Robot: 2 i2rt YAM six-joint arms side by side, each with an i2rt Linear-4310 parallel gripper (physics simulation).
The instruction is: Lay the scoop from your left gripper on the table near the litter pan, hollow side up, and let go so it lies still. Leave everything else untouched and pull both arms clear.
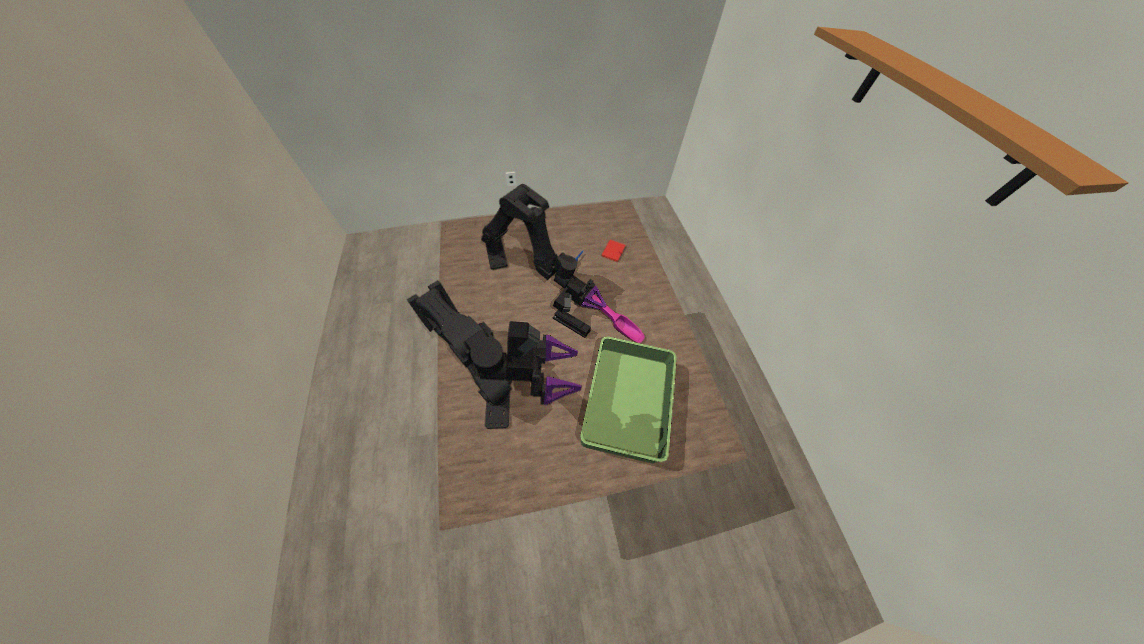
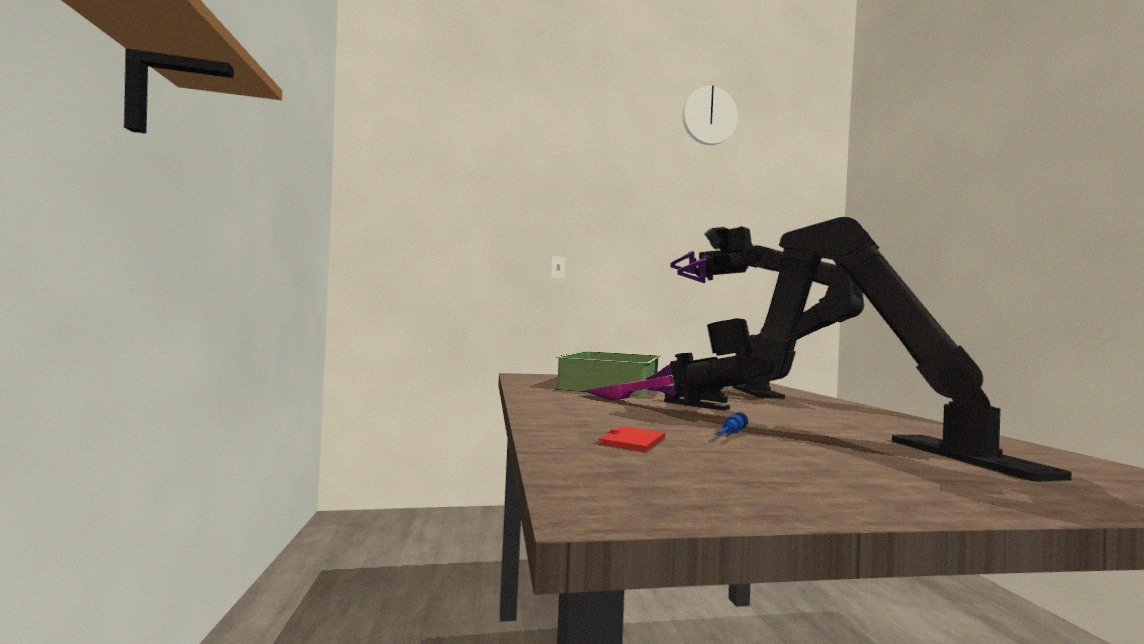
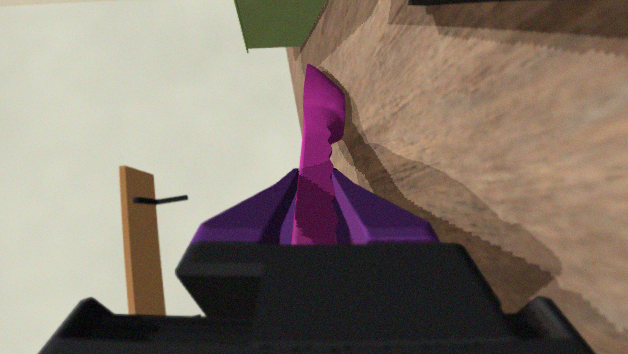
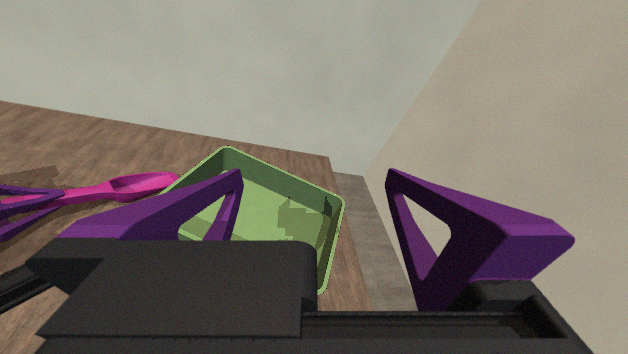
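Note:
The magenta scoop is held by its handle, hollow side up. Its bowl is low by the table, near a corner of the litter pan, and the handle slopes up to the fingers. Whether the bowl touches the table is unclear. My left gripper is shut on the handle, low over the table. The green litter pan stands upright on the table. My right gripper is open and empty, high above the table beside the pan.
A black bar-like object lies under the left gripper's wrist. A red flat block and a blue tool-like object lie on the table. A wooden shelf hangs on the wall.

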